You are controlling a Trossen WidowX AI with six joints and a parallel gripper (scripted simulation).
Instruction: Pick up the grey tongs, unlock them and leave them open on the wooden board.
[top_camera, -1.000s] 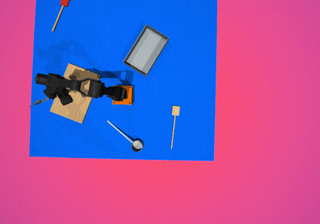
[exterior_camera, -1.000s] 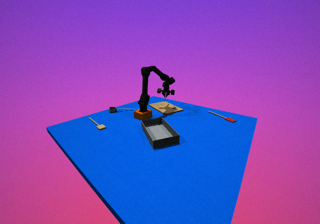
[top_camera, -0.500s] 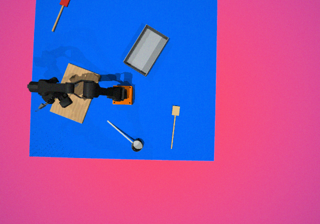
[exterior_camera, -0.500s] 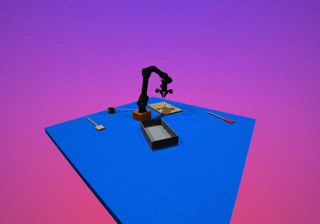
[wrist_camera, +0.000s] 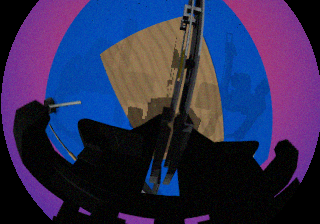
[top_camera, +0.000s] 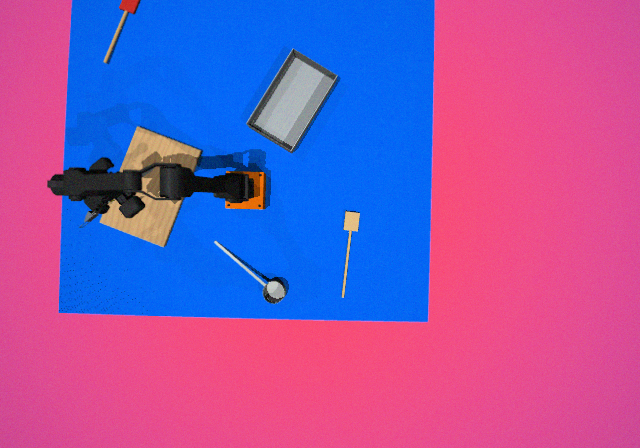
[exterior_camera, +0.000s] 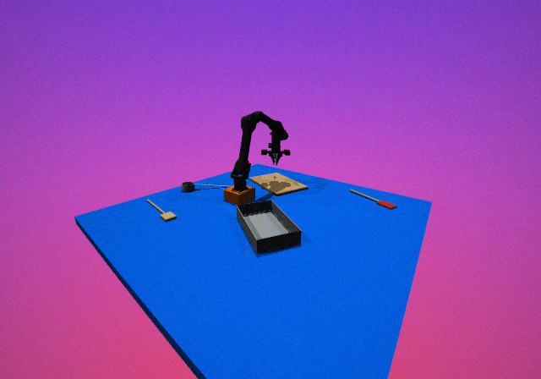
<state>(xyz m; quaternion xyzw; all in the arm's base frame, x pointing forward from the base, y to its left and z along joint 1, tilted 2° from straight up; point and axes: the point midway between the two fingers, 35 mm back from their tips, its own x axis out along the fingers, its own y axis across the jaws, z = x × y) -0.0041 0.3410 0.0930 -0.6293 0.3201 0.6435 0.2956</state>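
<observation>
Now: gripper tip 2 cm short of the wooden board and 12 cm above it. Also, from my gripper tip: roasting tin 31 cm ahead, 50 cm to the right, 10 cm below.
</observation>
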